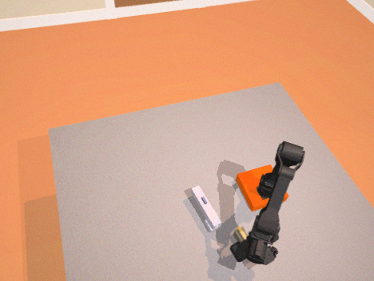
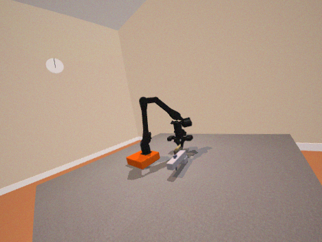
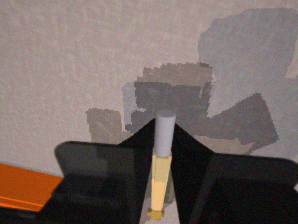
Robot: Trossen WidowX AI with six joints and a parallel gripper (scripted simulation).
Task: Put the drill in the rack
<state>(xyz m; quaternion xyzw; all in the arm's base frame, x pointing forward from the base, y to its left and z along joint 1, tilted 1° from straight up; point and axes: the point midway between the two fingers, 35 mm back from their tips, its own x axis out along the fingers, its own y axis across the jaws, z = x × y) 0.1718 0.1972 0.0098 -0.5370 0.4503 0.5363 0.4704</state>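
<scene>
The yellow drill lies 40 mm to the right of my gripper tip, 30 mm above it and 10 mm ahead of it. The rest, counted from my gripper tip: blue key 230 mm to the right, 110 mm ahead, 30 mm above; then box-like rack 50 mm to the right, 10 mm ahead.
</scene>
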